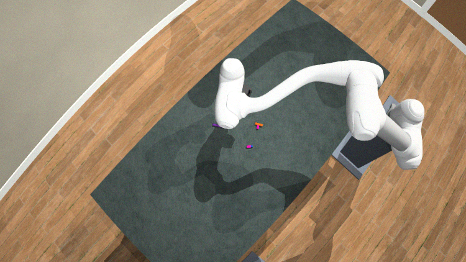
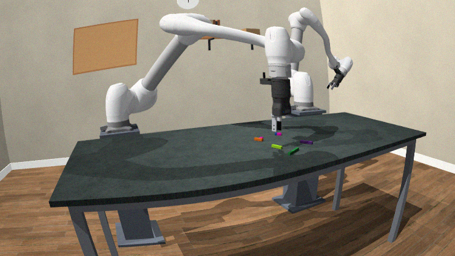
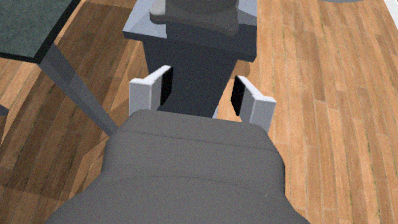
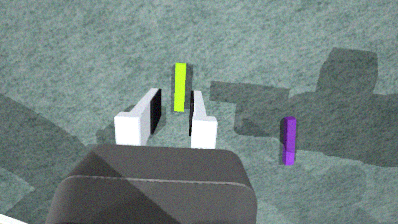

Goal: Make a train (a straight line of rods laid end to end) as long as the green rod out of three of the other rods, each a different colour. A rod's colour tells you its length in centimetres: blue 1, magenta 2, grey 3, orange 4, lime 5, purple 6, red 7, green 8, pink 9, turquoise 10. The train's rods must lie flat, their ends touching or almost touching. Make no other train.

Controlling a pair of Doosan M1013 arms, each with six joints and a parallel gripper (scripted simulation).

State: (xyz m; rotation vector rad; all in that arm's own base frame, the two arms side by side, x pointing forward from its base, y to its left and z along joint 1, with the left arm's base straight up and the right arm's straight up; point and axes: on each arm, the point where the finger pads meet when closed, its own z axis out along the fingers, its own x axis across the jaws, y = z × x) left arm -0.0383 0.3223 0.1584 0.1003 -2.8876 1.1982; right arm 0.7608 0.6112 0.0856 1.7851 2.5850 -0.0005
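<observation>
The lime rod is 8 cm below my right hand. Also, from my right hand: orange rod: 15 cm behind, 8 cm below; green rod: 9 cm ahead, 2 cm to the left, 8 cm below; purple rod: 1 cm ahead, 14 cm to the left, 8 cm below.
</observation>
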